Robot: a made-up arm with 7 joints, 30 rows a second.
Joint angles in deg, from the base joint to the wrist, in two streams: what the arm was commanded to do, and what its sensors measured. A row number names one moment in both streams.
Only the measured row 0 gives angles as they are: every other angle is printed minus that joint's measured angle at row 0.
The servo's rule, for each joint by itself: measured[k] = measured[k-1] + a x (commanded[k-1-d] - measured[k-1]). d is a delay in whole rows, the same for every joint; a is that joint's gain. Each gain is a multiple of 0.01, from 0.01 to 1. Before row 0 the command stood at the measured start. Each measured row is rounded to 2 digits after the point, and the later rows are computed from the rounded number. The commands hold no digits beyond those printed.
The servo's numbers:
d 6
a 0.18 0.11 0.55 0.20 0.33 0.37 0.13
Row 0, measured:
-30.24, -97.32, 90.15, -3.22, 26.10, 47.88, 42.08
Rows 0 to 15, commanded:
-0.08, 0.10, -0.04, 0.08, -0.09, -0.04, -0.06
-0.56, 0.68, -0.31, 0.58, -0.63, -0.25, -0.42
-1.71, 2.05, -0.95, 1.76, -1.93, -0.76, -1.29
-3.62, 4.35, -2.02, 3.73, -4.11, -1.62, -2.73
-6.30, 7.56, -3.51, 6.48, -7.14, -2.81, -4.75
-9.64, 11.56, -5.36, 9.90, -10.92, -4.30, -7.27
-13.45, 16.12, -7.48, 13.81, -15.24, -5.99, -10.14
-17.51, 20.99, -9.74, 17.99, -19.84, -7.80, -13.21
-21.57, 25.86, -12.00, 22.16, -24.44, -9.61, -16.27
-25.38, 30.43, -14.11, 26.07, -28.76, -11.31, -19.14
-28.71, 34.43, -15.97, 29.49, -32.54, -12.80, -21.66
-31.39, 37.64, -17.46, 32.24, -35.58, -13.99, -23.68
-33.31, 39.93, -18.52, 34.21, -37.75, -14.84, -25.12
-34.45, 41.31, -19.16, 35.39, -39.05, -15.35, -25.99
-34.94, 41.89, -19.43, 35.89, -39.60, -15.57, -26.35
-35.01, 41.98, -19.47, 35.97, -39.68, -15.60, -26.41
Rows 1 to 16, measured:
0.00, 0.00, 0.00, 0.00, 0.00, 0.00, 0.00
0.00, 0.00, 0.00, 0.00, 0.00, 0.00, 0.00
0.00, 0.00, 0.00, 0.00, 0.00, 0.00, 0.00
0.00, 0.00, 0.00, 0.00, 0.00, 0.00, 0.00
0.00, 0.00, 0.00, 0.00, 0.00, 0.00, 0.00
0.00, 0.00, 0.00, 0.00, 0.00, 0.00, 0.00
-0.01, 0.01, -0.02, 0.02, -0.03, -0.01, -0.01
-0.11, 0.08, -0.18, 0.13, -0.23, -0.10, -0.06
-0.40, 0.30, -0.60, 0.46, -0.79, -0.34, -0.22
-0.98, 0.75, -1.38, 1.11, -1.89, -0.81, -0.55
-1.94, 1.50, -2.55, 2.18, -3.62, -1.55, -1.10
-3.33, 2.61, -4.10, 3.72, -6.03, -2.57, -1.90
-5.15, 4.10, -5.96, 5.74, -9.07, -3.84, -2.97
-7.37, 5.96, -8.04, 8.19, -12.62, -5.31, -4.30
-9.93, 8.15, -10.22, 10.98, -16.52, -6.90, -5.86
-12.71, 10.60, -12.36, 14.00, -20.56, -8.53, -7.59

